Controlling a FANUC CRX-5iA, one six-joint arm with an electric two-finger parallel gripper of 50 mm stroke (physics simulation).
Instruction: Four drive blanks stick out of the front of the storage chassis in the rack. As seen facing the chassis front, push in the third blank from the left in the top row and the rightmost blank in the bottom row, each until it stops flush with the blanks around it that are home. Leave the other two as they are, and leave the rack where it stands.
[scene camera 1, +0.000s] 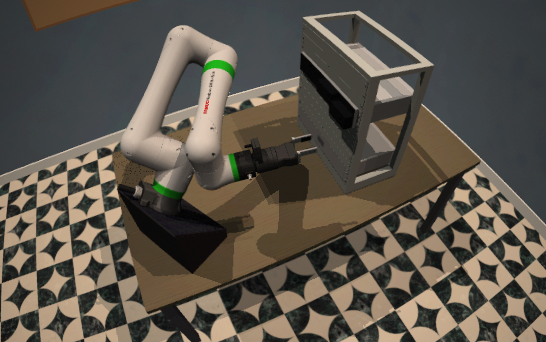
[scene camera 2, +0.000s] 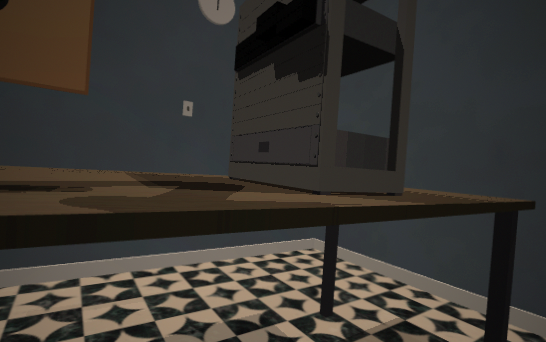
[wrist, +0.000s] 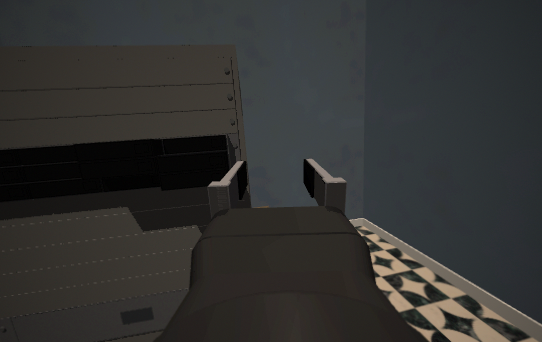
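Note:
The storage chassis (scene camera 1: 312, 71) (scene camera 2: 250, 47) (wrist: 40, 172) is a black band across the front of the grey rack (scene camera 1: 364, 135) (scene camera 2: 332, 100) (wrist: 115, 70). Dark blanks stick out of it; a protruding block (scene camera 1: 342, 115) (wrist: 192, 171) shows at its right end. The seams and the individual depths are too dark to tell clearly. My gripper (scene camera 1: 313, 143) (wrist: 275, 172) is open and empty, its fingers pointing toward the rack front. In the wrist view the left finger overlaps the rack's right front edge, and the wall shows between the fingers. The gripper does not show in scene camera 2.
The rack stands on the wooden table (scene camera 1: 310, 210) (scene camera 2: 450, 199). Below the chassis are pale filler panels and a grey lower unit (scene camera 2: 290, 145) (wrist: 80, 320) with a small dark rectangle. The arm's dark base block (scene camera 1: 200, 245) stands at the table's other end. A wall is behind the rack.

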